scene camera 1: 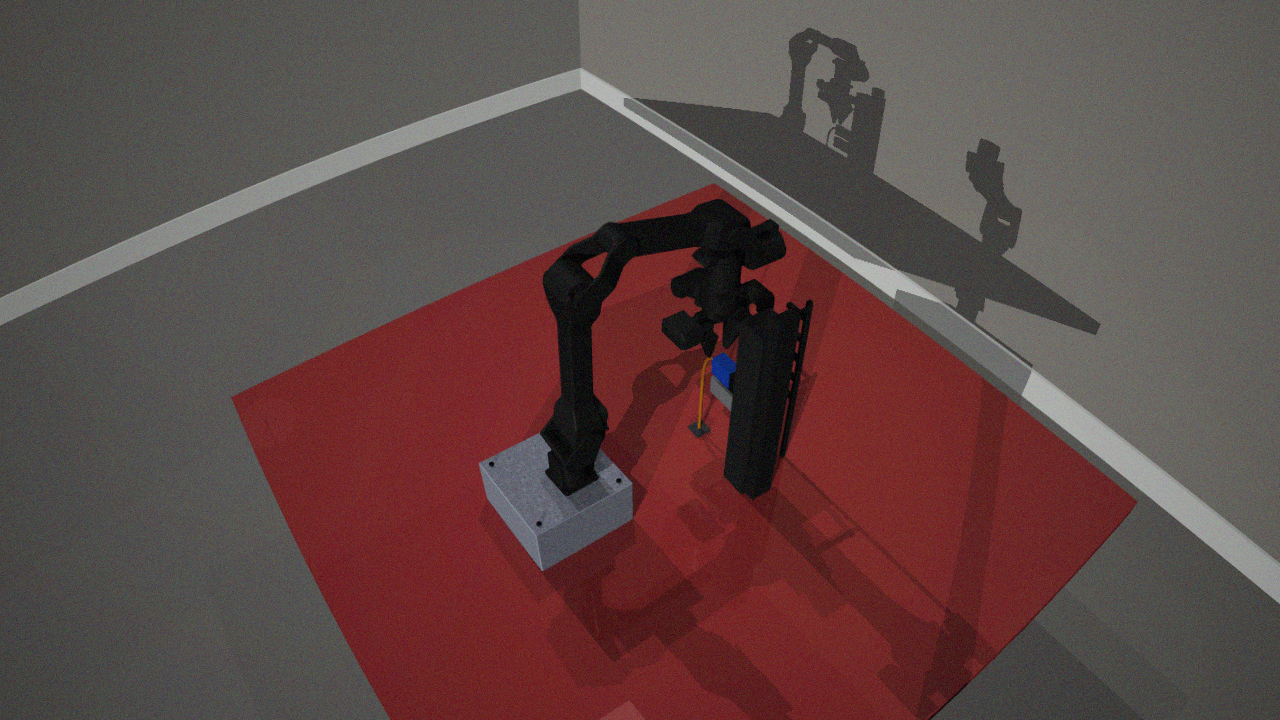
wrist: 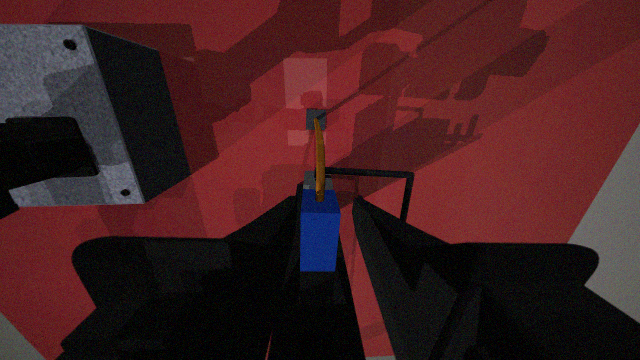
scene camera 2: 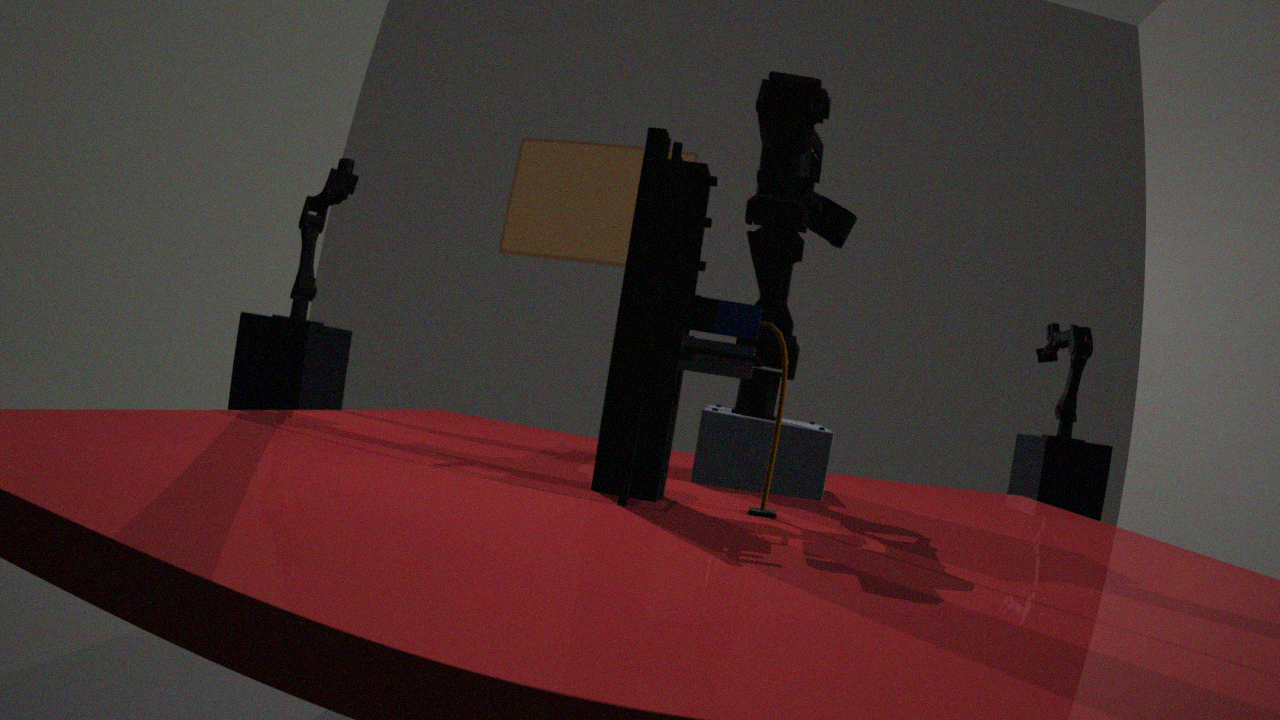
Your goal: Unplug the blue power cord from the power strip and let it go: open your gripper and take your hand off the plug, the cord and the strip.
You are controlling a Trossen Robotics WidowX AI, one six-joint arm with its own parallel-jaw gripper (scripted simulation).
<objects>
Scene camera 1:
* my gripper
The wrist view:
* my gripper
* blue plug
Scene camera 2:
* my gripper
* blue plug
</objects>
